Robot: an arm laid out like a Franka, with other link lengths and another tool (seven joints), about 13 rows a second.
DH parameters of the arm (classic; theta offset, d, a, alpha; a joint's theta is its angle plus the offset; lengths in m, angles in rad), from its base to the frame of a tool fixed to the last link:
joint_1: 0 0.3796 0 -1.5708
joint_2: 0 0 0 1.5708
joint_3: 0 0.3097 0.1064 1.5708
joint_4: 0 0 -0.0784 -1.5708
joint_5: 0 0.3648 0 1.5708
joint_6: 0 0 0.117 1.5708
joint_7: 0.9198 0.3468 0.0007 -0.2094
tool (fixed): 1.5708 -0.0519 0 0
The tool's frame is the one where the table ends.
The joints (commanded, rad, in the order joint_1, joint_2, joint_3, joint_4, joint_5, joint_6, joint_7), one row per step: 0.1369, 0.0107, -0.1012, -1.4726, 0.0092, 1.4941, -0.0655; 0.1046, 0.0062, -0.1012, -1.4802, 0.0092, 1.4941, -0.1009; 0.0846, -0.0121, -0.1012, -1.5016, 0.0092, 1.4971, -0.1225; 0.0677, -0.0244, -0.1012, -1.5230, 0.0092, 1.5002, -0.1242; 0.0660, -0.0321, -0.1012, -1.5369, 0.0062, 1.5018, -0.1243; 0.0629, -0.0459, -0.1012, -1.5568, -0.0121, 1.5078, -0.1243; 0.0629, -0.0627, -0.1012, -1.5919, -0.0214, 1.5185, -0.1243; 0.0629, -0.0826, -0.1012, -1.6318, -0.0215, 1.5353, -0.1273; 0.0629, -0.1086, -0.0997, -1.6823, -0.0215, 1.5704, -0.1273; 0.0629, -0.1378, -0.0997, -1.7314, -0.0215, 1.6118, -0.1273; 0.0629, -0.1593, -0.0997, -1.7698, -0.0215, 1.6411, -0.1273; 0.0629, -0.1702, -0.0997, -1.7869, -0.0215, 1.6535, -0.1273; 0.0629, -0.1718, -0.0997, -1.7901, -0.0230, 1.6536, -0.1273
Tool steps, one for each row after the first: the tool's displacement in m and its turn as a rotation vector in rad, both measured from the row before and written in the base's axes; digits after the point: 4 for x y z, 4 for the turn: -0.0015, -0.0190, -0.0010, 0.0001, 0.0028, 0.0031; -0.0054, -0.0118, 0.0008, 0.0017, 0.0000, 0.0016; -0.0047, -0.0099, -0.0028, 0.0014, 0.0060, -0.0152; -0.0032, -0.0019, -0.0021, -0.0021, 0.0047, -0.0018; -0.0040, -0.0073, -0.0011, -0.0169, 0.0008, -0.0042; -0.0059, -0.0027, -0.0061, -0.0073, 0.0080, -0.0002; -0.0055, 0.0002, -0.0060, 0.0021, 0.0033, 0.0035; -0.0031, 0.0010, -0.0057, 0.0021, -0.0106, 0.0024; -0.0015, 0.0001, -0.0026, 0.0021, -0.0214, 0.0010; -0.0021, 0.0002, -0.0033, 0.0017, -0.0124, 0.0008; -0.0013, 0.0001, -0.0009, 0.0009, -0.0062, 0.0003; -0.0009, -0.0004, -0.0007, -0.0013, 0.0016, 0.0001
